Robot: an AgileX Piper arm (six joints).
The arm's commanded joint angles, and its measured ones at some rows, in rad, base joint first. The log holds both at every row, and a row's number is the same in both.
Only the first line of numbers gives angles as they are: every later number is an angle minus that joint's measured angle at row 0.
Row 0, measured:
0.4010, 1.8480, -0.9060, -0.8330, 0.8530, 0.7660
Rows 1 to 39, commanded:
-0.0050, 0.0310, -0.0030, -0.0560, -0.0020, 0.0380
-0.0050, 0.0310, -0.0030, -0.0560, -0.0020, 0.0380
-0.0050, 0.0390, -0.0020, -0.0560, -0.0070, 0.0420
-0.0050, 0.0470, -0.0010, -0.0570, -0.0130, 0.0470
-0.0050, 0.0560, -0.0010, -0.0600, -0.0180, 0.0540
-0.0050, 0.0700, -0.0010, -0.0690, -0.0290, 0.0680
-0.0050, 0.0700, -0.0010, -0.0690, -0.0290, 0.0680
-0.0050, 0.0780, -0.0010, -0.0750, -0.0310, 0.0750
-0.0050, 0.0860, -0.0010, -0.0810, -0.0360, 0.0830
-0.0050, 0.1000, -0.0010, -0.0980, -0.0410, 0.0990
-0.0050, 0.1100, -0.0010, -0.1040, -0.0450, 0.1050
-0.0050, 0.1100, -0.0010, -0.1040, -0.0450, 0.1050
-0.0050, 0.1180, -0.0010, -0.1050, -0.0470, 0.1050
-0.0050, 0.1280, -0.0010, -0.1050, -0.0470, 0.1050
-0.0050, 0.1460, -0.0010, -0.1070, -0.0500, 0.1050
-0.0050, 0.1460, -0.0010, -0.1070, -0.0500, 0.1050
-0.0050, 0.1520, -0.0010, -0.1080, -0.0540, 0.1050
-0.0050, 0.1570, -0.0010, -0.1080, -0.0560, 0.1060
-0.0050, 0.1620, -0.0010, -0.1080, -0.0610, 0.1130
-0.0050, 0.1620, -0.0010, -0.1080, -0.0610, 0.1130
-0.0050, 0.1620, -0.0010, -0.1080, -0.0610, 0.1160
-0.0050, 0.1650, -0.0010, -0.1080, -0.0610, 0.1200
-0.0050, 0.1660, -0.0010, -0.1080, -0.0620, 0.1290
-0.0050, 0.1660, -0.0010, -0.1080, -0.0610, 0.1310
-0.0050, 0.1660, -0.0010, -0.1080, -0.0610, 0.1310
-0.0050, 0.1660, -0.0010, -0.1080, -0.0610, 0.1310
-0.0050, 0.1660, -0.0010, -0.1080, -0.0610, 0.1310
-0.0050, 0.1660, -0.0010, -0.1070, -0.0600, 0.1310
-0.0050, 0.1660, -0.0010, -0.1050, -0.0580, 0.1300
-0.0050, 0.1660, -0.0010, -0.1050, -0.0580, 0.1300
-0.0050, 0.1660, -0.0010, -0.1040, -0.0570, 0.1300
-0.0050, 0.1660, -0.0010, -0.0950, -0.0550, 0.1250
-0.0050, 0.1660, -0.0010, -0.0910, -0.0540, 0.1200
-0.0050, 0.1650, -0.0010, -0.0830, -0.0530, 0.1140
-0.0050, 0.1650, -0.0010, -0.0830, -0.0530, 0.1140
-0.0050, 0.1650, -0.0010, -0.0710, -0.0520, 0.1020
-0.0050, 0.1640, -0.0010, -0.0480, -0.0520, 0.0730
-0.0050, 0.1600, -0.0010, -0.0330, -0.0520, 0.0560
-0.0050, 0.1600, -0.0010, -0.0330, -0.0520, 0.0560
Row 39, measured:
-0.0010, 0.1650, -0.0020, -0.0800, -0.0590, 0.1000
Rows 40 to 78, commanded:
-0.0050, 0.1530, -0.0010, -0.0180, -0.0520, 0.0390
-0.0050, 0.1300, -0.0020, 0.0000, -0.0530, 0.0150
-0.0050, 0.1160, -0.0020, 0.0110, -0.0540, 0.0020
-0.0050, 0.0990, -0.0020, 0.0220, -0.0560, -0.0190
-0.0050, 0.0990, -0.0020, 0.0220, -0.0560, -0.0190
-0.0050, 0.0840, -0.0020, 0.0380, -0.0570, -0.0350
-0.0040, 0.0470, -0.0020, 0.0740, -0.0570, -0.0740
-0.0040, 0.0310, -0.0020, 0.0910, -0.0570, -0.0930
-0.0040, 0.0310, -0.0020, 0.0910, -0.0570, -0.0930
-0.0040, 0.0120, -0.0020, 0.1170, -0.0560, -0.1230
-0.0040, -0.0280, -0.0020, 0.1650, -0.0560, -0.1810
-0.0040, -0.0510, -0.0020, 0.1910, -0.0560, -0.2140
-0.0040, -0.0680, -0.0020, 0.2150, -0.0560, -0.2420
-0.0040, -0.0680, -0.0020, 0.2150, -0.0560, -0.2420
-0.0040, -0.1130, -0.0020, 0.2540, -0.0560, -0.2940
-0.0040, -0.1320, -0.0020, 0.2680, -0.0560, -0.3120
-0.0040, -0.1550, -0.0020, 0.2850, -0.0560, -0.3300
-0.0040, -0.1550, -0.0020, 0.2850, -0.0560, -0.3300
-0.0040, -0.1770, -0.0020, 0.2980, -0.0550, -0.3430
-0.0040, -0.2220, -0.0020, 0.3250, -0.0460, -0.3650
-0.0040, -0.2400, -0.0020, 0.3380, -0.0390, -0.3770
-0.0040, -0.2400, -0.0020, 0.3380, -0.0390, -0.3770
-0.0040, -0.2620, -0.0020, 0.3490, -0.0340, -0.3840
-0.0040, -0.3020, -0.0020, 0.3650, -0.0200, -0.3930
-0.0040, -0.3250, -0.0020, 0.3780, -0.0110, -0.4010
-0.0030, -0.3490, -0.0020, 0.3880, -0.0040, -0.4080
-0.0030, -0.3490, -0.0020, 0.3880, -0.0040, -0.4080
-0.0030, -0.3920, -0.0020, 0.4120, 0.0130, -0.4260
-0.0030, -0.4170, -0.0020, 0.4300, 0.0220, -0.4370
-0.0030, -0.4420, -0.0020, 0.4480, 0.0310, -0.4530
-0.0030, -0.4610, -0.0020, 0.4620, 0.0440, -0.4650
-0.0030, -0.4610, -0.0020, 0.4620, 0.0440, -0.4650
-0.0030, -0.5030, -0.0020, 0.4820, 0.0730, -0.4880
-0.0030, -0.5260, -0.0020, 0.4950, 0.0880, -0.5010
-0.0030, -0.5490, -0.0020, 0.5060, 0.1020, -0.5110
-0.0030, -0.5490, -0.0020, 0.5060, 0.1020, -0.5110
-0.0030, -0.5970, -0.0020, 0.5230, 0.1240, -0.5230
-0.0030, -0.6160, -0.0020, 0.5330, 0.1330, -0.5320
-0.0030, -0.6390, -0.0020, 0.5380, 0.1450, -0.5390
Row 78, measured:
-0.0020, -0.5850, -0.0030, 0.5170, 0.1060, -0.5050
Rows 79 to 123, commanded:
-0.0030, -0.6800, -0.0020, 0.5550, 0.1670, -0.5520
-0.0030, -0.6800, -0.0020, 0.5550, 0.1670, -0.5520
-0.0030, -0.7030, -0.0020, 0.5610, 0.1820, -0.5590
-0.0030, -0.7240, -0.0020, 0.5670, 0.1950, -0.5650
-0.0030, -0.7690, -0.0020, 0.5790, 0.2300, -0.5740
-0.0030, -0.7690, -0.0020, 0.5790, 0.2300, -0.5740
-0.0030, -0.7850, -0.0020, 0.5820, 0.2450, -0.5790
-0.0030, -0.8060, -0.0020, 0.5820, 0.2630, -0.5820
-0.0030, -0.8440, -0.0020, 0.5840, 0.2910, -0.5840
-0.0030, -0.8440, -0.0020, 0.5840, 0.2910, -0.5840
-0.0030, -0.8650, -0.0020, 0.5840, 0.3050, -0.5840
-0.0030, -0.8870, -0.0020, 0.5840, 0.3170, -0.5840
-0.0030, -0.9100, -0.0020, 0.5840, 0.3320, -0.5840
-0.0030, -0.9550, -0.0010, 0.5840, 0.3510, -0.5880
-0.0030, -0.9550, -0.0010, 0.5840, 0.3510, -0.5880
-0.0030, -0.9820, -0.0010, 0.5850, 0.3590, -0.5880
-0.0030, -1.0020, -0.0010, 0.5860, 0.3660, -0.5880
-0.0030, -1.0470, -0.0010, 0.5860, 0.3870, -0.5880
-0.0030, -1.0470, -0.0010, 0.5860, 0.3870, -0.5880
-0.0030, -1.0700, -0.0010, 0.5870, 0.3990, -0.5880
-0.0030, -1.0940, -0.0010, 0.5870, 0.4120, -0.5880
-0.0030, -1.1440, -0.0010, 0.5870, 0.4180, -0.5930
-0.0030, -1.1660, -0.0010, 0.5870, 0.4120, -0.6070
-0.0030, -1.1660, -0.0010, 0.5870, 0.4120, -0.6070
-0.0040, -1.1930, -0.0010, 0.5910, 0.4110, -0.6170
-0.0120, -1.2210, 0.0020, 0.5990, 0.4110, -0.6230
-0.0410, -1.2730, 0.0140, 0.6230, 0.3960, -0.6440
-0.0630, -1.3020, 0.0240, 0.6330, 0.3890, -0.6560
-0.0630, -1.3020, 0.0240, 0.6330, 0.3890, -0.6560
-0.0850, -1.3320, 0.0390, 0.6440, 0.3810, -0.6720
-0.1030, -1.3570, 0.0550, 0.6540, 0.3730, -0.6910
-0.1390, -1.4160, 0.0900, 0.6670, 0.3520, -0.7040
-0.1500, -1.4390, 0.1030, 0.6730, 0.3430, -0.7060
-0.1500, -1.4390, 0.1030, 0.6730, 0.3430, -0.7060
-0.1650, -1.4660, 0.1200, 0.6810, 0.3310, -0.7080
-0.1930, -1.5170, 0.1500, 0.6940, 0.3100, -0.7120
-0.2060, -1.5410, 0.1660, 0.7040, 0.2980, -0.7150
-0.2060, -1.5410, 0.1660, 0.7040, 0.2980, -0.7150
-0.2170, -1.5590, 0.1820, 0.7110, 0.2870, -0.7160
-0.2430, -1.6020, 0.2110, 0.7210, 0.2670, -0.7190
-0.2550, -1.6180, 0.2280, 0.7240, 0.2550, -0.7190
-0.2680, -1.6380, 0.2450, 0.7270, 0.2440, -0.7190
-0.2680, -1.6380, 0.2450, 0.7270, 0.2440, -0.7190
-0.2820, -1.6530, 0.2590, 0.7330, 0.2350, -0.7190
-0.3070, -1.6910, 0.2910, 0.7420, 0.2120, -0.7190
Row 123, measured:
-0.2730, -1.6470, 0.2550, 0.7300, 0.2510, -0.7120
